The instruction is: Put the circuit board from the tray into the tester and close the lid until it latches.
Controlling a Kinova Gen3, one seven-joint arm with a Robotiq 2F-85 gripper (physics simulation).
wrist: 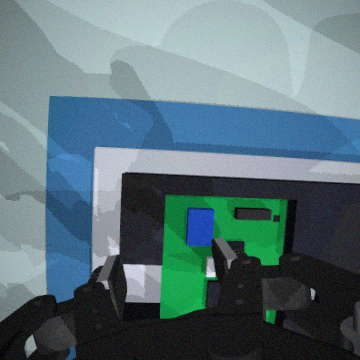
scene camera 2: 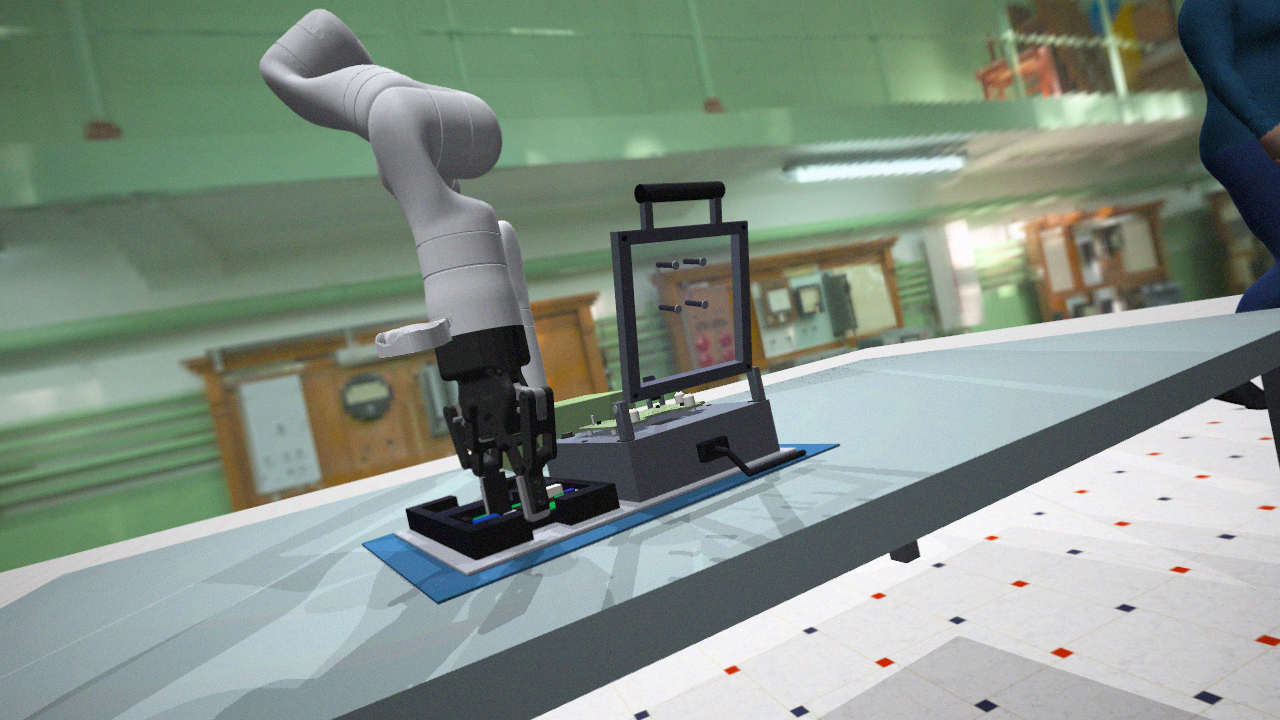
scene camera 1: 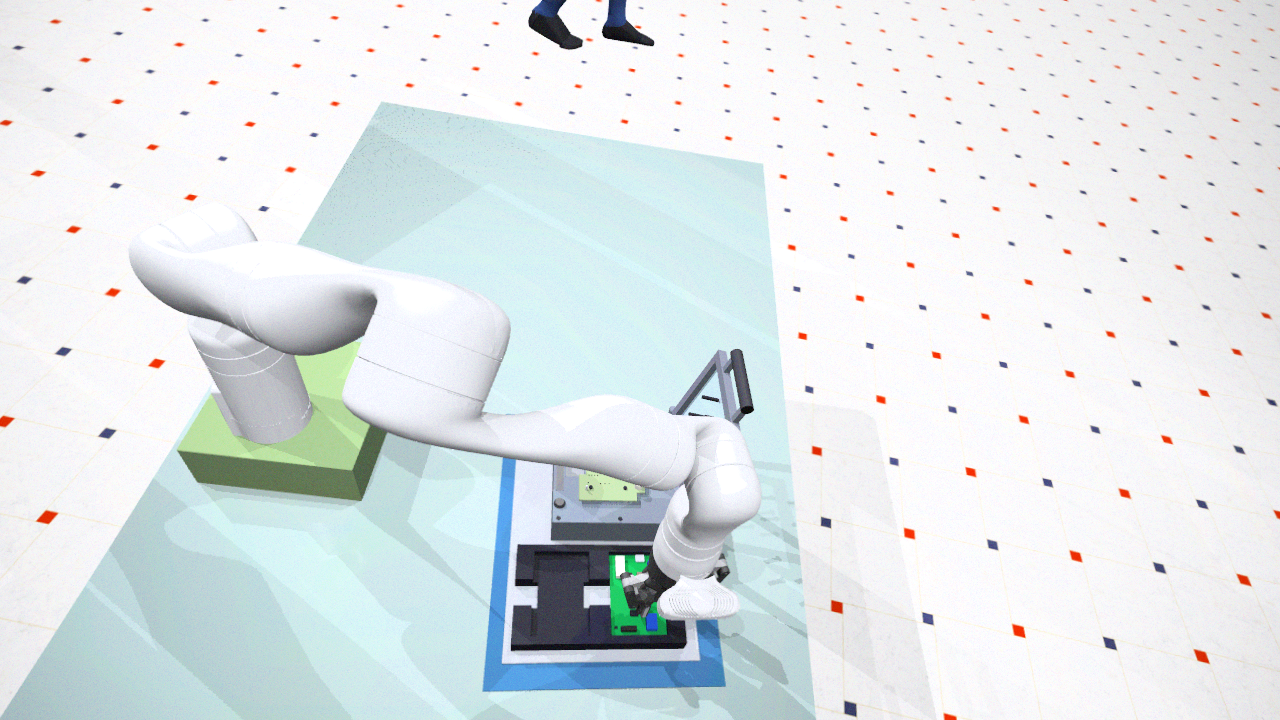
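Pixels of known places: gripper, between the fingertips: [wrist: 167, 262] [scene camera 2: 518, 517]; arm's base, origin of its link: [scene camera 1: 275, 415].
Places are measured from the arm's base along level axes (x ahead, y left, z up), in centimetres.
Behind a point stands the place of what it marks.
Observation:
The green circuit board [scene camera 1: 619, 591] @[x 45.2, y -25.7, z -6.1 cm] [wrist: 185, 295] @[x 49.6, y -25.9, z -6.1 cm] lies flat in the black tray [scene camera 1: 563, 608] @[x 37.7, y -27.3, z -6.3 cm] [scene camera 2: 447, 532] @[x 46.2, y -32.8, z -6.1 cm] [wrist: 142, 220] @[x 51.9, y -30.8, z -5.3 cm]. My gripper [scene camera 1: 657, 610] @[x 50.6, y -28.1, z -6.0 cm] [scene camera 2: 514, 512] @[x 50.6, y -28.1, z -6.0 cm] [wrist: 167, 262] @[x 50.6, y -28.1, z -6.0 cm] points down at the board, its fingers about half apart. In the wrist view the left finger is beyond the board's left edge and the right finger is over the board; no grip on the board shows. Contact at the tips is hidden. The grey tester [scene camera 1: 590, 531] @[x 41.9, y -17.6, z -4.7 cm] [scene camera 2: 698, 452] @[x 55.6, y -11.5, z -4.9 cm] stands beside the tray. Its lid [scene camera 2: 623, 313] @[x 56.8, y -17.5, z 8.9 cm] stands upright, open, with a black handle [scene camera 1: 742, 380] @[x 59.2, y -10.7, z 19.5 cm] [scene camera 2: 680, 191] @[x 60.1, y -10.9, z 18.5 cm] on top.
A light-green plate [scene camera 1: 608, 488] @[x 44.5, y -13.1, z -1.2 cm] with small parts lies on the tester. A bent black lever [scene camera 2: 760, 465] @[x 59.2, y -7.5, z -7.3 cm] sticks out of the tester's side. Tray and tester stand on a white sheet over a blue mat [scene camera 1: 604, 676] @[x 42.4, y -35.6, z -7.9 cm] [scene camera 2: 407, 568] @[x 45.7, y -36.4, z -7.9 cm] [wrist: 67, 200] @[x 56.6, y -31.6, z -7.9 cm]. A green block [scene camera 1: 277, 474] @[x 0.8, y -7.3, z -3.3 cm] bears the arm's base.

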